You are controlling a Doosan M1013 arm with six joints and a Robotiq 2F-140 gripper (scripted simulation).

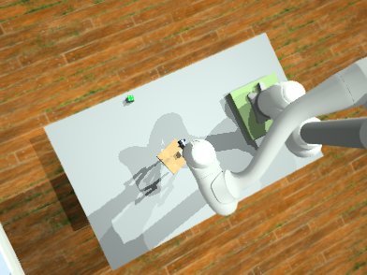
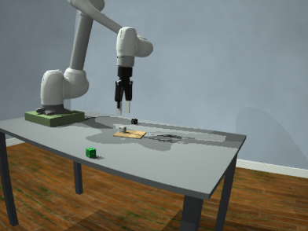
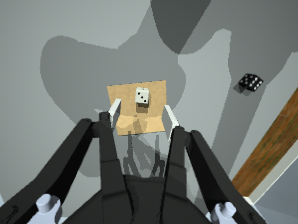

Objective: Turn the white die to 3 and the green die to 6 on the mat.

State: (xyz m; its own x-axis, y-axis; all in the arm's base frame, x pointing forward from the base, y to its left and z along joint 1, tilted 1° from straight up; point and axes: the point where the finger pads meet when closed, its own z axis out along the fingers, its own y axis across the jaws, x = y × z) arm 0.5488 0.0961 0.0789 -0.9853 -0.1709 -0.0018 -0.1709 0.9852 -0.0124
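Now: hand 370 mm to the left of the green die, 170 mm short of it and 110 mm above it. Also, from my hand: white die: 110 mm below; then black die: 240 mm to the left, 110 mm below, 110 mm behind; then tan mat: 130 mm below, 40 mm ahead, 10 mm to the left.
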